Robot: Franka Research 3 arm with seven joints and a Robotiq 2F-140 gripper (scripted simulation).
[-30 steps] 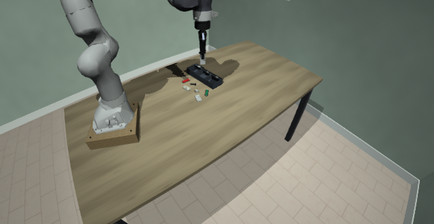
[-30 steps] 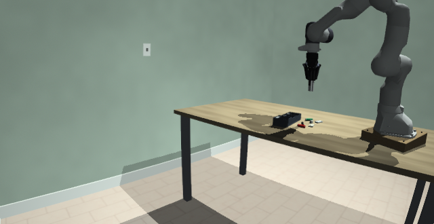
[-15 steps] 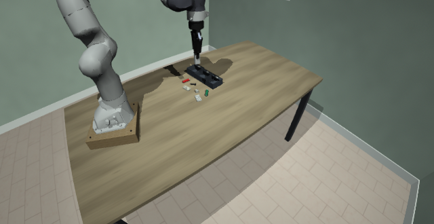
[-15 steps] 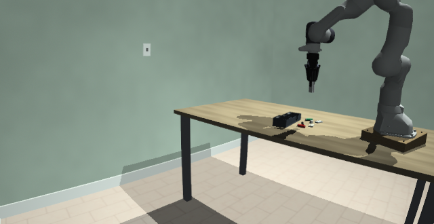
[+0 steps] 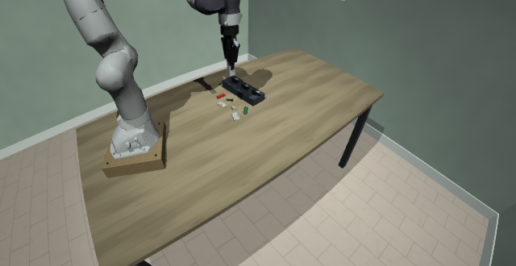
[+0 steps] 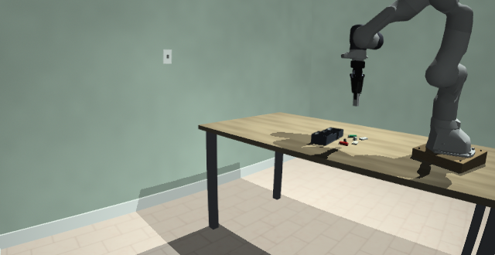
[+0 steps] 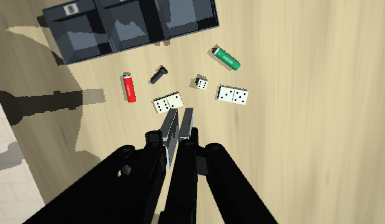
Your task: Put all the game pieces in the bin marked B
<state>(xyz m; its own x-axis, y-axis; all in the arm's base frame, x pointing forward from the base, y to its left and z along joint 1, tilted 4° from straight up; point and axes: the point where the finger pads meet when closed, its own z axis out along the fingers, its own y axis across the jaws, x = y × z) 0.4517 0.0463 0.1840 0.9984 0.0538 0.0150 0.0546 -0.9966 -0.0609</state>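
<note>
Right now the dark bin is 20 cm below my hand, 10 cm ahead of it and 9 cm to the left of it. The rest, counted from my hand: black bolt: 21 cm below, 6 cm to the left, 1 cm ahead; white die: 21 cm below, 2 cm to the right; green cylinder: 21 cm below, 6 cm to the right, 4 cm ahead.
</note>
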